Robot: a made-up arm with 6 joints. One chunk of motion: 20 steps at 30 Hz.
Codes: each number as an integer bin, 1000 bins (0 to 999) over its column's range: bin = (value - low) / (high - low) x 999, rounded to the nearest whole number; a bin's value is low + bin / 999 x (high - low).
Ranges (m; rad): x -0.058..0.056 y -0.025..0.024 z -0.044..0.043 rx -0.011..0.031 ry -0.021..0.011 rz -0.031..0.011
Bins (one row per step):
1: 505 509 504 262 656 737
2: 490 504 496 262 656 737
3: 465 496 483 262 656 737
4: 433 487 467 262 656 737
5: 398 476 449 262 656 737
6: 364 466 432 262 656 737
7: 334 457 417 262 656 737
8: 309 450 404 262 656 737
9: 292 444 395 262 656 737
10: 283 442 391 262 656 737
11: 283 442 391 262 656 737
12: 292 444 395 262 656 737
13: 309 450 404 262 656 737
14: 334 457 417 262 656 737
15: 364 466 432 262 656 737
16: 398 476 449 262 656 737
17: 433 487 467 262 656 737
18: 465 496 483 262 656 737
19: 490 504 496 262 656 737
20: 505 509 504 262 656 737
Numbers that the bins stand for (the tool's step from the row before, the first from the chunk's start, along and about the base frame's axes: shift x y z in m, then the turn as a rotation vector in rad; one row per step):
1: -0.00037 -0.00003 -0.00011 0.00002 0.00001 -0.00002
2: -0.00208 -0.00028 -0.00080 0.00002 0.00001 -0.00002
3: -0.00494 -0.00067 -0.00194 0.00002 0.00001 -0.00002
4: -0.00859 -0.00111 -0.00333 0.00002 0.00001 -0.00002
5: -0.01258 -0.00165 -0.00490 0.00002 0.00001 -0.00002
6: -0.01646 -0.00214 -0.00638 0.00002 0.00001 -0.00002
7: -0.01989 -0.00258 -0.00768 0.00002 0.00001 -0.00002
8: -0.02274 -0.00293 -0.00882 0.00002 0.00001 -0.00002
9: -0.02468 -0.00322 -0.00960 0.00002 0.00001 -0.00002
10: -0.02571 -0.00332 -0.00995 0.00002 0.00001 -0.00002
11: -0.02571 -0.00332 -0.00995 0.00002 0.00001 -0.00002
12: -0.02468 -0.00322 -0.00960 0.00002 0.00001 -0.00002
13: -0.02274 -0.00293 -0.00882 0.00002 0.00001 -0.00002
14: -0.01989 -0.00258 -0.00768 0.00002 0.00001 -0.00002
15: -0.01646 -0.00214 -0.00638 0.00002 0.00001 -0.00002
16: -0.01258 -0.00165 -0.00490 0.00002 0.00001 -0.00002
17: -0.00859 -0.00111 -0.00333 0.00002 0.00001 -0.00002
18: -0.00494 -0.00067 -0.00194 0.00002 0.00001 -0.00002
19: -0.00208 -0.00028 -0.00080 0.00002 0.00001 -0.00002
20: -0.00037 -0.00003 -0.00011 0.00002 0.00001 -0.00002

